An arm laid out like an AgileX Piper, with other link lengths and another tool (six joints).
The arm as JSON. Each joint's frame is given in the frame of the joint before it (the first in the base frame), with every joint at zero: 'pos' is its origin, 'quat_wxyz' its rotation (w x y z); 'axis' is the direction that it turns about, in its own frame. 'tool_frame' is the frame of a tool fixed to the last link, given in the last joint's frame.
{
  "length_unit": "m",
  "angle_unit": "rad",
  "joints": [
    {
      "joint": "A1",
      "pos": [
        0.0,
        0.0,
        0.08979
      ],
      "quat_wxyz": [
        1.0,
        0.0,
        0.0,
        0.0
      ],
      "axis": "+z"
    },
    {
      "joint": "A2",
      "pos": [
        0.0,
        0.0,
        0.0
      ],
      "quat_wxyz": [
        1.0,
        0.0,
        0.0,
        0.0
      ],
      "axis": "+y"
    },
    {
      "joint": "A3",
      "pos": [
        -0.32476,
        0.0,
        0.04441
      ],
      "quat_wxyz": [
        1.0,
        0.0,
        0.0,
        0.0
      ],
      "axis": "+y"
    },
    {
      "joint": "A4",
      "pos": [
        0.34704,
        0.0,
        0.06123
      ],
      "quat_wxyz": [
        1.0,
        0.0,
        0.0,
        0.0
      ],
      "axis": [
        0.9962,
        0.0,
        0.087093
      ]
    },
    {
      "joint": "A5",
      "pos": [
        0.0,
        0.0,
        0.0
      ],
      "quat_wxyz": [
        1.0,
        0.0,
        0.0,
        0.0
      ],
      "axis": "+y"
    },
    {
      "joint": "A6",
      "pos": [
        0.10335,
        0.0,
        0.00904
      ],
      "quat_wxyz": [
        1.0,
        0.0,
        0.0,
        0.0
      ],
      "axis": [
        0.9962,
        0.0,
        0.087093
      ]
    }
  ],
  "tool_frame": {
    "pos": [
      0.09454,
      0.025,
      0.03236
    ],
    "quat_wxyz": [
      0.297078,
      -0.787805,
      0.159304,
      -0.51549
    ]
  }
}
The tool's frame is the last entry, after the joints.
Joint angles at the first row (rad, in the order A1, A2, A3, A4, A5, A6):
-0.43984 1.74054 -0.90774 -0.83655 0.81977 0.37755
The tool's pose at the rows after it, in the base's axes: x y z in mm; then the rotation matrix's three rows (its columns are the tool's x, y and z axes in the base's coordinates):
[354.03 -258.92 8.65], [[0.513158 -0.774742 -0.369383], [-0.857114 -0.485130 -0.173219], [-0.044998 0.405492 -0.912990]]
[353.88 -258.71 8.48], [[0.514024 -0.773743 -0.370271], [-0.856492 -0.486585 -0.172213], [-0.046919 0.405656 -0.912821]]
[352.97 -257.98 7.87], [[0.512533 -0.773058 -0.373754], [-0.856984 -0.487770 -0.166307], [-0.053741 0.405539 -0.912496]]
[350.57 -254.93 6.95], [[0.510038 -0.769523 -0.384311], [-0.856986 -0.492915 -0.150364], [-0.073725 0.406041 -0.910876]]
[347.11 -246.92 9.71], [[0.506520 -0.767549 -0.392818], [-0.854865 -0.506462 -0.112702], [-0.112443 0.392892 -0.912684]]
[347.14 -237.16 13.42], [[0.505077 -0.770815 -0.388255], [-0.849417 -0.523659 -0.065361], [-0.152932 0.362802 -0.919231]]
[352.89 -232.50 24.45], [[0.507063 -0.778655 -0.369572], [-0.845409 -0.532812 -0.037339], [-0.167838 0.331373 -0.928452]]
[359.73 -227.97 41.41], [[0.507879 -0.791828 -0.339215], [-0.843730 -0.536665 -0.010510], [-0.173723 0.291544 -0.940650]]
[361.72 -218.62 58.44], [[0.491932 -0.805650 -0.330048], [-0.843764 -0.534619 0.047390], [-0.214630 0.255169 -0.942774]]
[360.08 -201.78 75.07], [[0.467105 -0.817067 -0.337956], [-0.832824 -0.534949 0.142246], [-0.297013 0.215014 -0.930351]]
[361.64 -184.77 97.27], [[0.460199 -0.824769 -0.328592], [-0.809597 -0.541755 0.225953], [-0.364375 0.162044 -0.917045]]
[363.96 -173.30 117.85], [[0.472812 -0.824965 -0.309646], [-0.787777 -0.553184 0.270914], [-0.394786 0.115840 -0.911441]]
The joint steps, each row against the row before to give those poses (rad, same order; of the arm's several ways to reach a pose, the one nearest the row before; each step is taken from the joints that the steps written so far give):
-0.00085 0.00000 -0.00001 0.00090 0.00001 -0.00472
-0.00024 -0.00001 0.00003 0.00192 -0.00002 -0.00316
-0.00085 0.00002 -0.00003 0.00845 0.00233 -0.00765
-0.00001 -0.00208 0.00000 0.02527 0.00935 -0.02413
0.00002 -0.01709 0.00000 0.06486 0.01695 -0.05804
-0.00001 -0.01703 -0.00496 0.07940 0.01091 -0.06319
0.00000 -0.01772 -0.02185 0.06002 0.01500 -0.04873
0.00001 -0.02769 -0.02610 0.06201 0.02046 -0.04441
-0.00001 -0.02581 -0.03351 0.08952 0.05993 -0.05612
0.00001 -0.02231 -0.03966 0.11736 0.09699 -0.06740
0.00000 -0.02651 -0.04424 0.10489 0.08994 -0.05805
0.00000 -0.02665 -0.03224 0.06514 0.05469 -0.04012

